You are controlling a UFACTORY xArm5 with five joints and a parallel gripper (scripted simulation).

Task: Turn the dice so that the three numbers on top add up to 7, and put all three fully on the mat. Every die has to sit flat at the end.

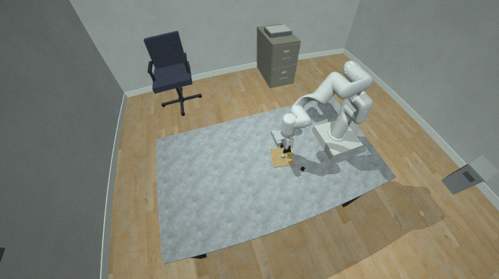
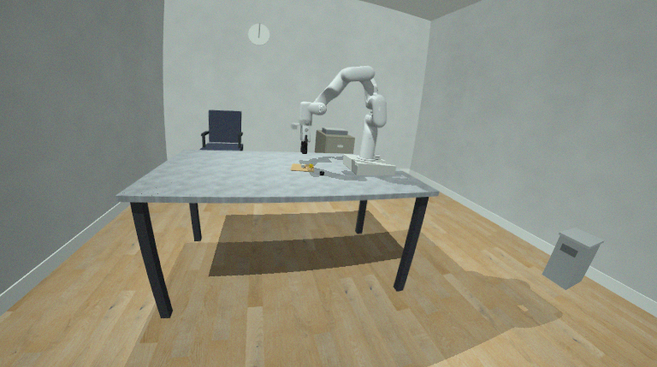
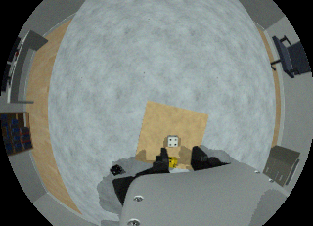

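Now: the black die 80 mm behind my hand, 140 mm to the left of it and 100 mm below it. The rest, counted from my hand: white die: 100 mm below; yellow die: 50 mm behind, 100 mm below; tan mat: 110 mm below.
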